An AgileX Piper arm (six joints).
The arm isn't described. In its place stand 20 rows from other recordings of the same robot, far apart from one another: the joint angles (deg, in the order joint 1, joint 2, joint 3, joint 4, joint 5, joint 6), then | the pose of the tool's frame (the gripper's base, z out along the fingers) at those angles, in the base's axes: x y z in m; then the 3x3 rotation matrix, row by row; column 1 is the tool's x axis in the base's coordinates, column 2 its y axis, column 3 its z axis.
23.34, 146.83, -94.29, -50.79, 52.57, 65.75 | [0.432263, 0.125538, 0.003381], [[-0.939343, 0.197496, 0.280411], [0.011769, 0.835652, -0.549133], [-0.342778, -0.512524, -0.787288]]
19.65, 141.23, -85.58, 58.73, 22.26, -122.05 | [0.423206, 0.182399, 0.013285], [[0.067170, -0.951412, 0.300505], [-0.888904, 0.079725, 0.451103], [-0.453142, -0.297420, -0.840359]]
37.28, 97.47, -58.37, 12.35, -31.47, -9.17 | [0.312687, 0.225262, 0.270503], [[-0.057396, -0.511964, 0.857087], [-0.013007, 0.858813, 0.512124], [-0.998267, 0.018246, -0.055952]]
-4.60, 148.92, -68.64, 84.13, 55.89, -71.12 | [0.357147, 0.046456, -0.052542], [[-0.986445, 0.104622, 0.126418], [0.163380, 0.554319, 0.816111], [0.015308, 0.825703, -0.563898]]
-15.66, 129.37, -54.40, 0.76, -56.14, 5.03 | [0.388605, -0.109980, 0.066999], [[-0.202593, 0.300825, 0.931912], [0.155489, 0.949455, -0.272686], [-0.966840, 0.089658, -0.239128]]
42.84, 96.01, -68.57, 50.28, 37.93, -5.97 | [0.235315, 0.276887, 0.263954], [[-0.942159, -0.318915, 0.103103], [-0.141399, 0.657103, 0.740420], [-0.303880, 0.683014, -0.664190]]
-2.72, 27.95, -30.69, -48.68, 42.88, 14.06 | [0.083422, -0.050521, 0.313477], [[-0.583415, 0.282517, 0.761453], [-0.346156, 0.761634, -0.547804], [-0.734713, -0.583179, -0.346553]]
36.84, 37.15, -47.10, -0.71, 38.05, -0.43 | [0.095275, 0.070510, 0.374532], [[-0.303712, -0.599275, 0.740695], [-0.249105, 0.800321, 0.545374], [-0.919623, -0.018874, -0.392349]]
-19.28, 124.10, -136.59, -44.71, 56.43, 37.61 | [0.442116, -0.211165, 0.395234], [[-0.342724, 0.812124, 0.472224], [0.252889, 0.563868, -0.786193], [-0.904758, -0.150027, -0.398628]]
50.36, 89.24, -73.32, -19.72, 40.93, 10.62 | [0.233744, 0.250615, 0.311825], [[-0.436022, -0.697285, 0.568927], [-0.647125, 0.682255, 0.340230], [-0.625391, -0.219819, -0.748709]]
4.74, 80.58, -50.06, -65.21, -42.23, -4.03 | [0.293869, 0.080083, 0.313817], [[0.555203, -0.386424, 0.736496], [-0.656392, 0.340246, 0.673337], [-0.510783, -0.857269, -0.064740]]
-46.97, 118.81, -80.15, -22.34, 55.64, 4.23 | [0.248700, -0.308262, 0.144840], [[-0.781617, 0.591620, -0.197640], [0.623759, 0.741194, -0.248106], [-0.000295, -0.317204, -0.948357]]
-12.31, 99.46, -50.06, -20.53, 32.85, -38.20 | [0.290685, -0.081151, 0.148951], [[-0.744777, -0.637089, 0.198557], [-0.667214, 0.705807, -0.238038], [0.011509, -0.309766, -0.950743]]
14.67, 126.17, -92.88, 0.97, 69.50, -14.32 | [0.402771, 0.106931, 0.138540], [[-0.869407, -0.475256, -0.135138], [-0.477296, 0.878538, -0.018986], [0.127747, 0.047994, -0.990645]]
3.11, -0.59, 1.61, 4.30, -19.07, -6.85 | [0.049628, 0.000464, 0.233567], [[0.391181, -0.012727, 0.920226], [-0.027394, 0.999300, 0.025465], [-0.919906, -0.035170, 0.390559]]
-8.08, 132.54, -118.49, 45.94, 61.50, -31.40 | [0.507669, -0.014026, 0.225466], [[-0.845661, -0.270513, 0.460088], [0.049716, 0.818365, 0.572544], [-0.531400, 0.507052, -0.678610]]
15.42, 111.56, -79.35, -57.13, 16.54, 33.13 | [0.433693, 0.097051, 0.223936], [[-0.498416, -0.289186, 0.817284], [-0.529208, 0.848191, -0.022612], [-0.686674, -0.443783, -0.575792]]
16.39, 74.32, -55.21, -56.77, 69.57, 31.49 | [0.239638, -0.003869, 0.312439], [[-0.894369, 0.137041, 0.425821], [-0.224214, 0.686377, -0.691820], [-0.387082, -0.714217, -0.583148]]
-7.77, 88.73, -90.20, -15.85, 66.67, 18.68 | [0.317829, -0.066401, 0.380459], [[-0.778564, 0.432686, 0.454556], [0.313781, 0.895673, -0.315137], [-0.543489, -0.102724, -0.833107]]
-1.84, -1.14, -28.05, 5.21, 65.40, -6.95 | [-0.010161, 0.007844, 0.268193], [[-0.511609, -0.081526, 0.855342], [-0.066587, 0.996256, 0.055129], [-0.856634, -0.028750, -0.515123]]
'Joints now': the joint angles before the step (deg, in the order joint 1, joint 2, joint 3, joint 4, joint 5, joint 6). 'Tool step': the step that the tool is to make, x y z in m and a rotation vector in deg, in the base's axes. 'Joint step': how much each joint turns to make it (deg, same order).
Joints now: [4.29 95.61 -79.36 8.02 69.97 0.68]
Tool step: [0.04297 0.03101 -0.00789 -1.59 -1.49 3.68]
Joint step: [4.67 9.38 -10.88 -2.02 0.05 1.39]
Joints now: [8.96 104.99 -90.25 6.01 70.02 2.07]
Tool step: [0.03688 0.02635 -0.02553 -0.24 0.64 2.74]
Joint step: [2.81 9.71 -9.04 -0.14 -0.01 0.09]
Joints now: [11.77 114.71 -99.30 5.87 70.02 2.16]
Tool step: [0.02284 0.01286 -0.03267 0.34 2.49 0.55]
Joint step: [0.86 7.48 -5.13 0.86 0.00 0.14]
